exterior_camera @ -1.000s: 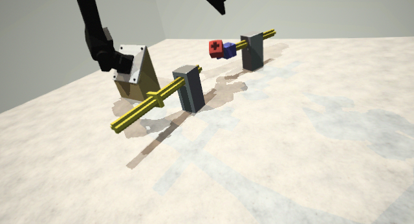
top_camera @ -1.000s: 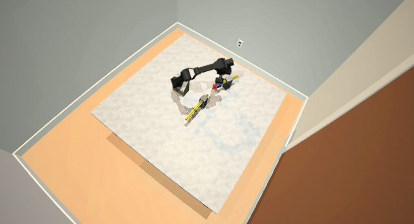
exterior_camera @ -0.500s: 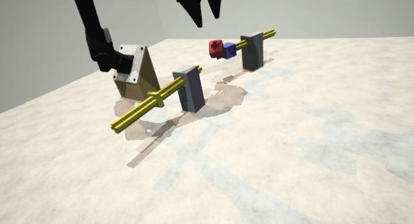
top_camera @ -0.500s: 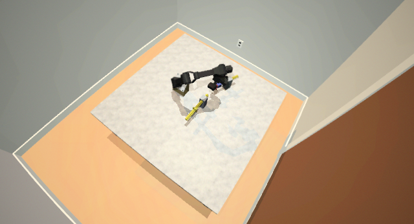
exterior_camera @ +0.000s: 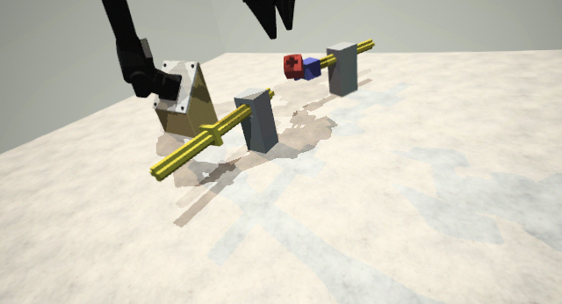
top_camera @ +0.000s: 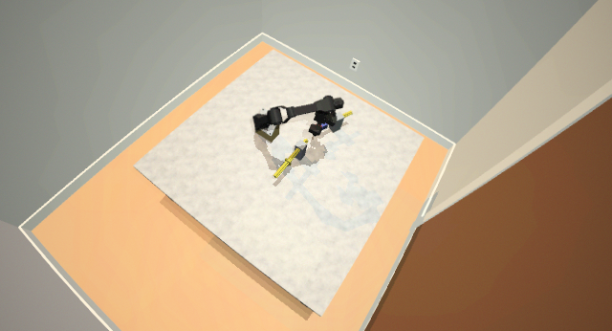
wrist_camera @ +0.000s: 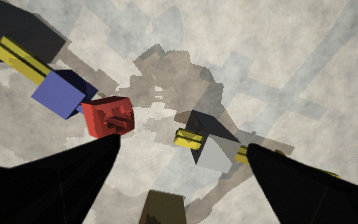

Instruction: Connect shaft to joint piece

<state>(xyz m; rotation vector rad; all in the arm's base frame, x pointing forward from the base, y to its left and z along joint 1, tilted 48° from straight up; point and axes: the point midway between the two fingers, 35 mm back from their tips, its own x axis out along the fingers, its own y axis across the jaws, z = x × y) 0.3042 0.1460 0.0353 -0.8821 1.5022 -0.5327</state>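
Now: gripper tip 30 mm past the red joint piece, 80 mm to the right of it and 90 mm above it.
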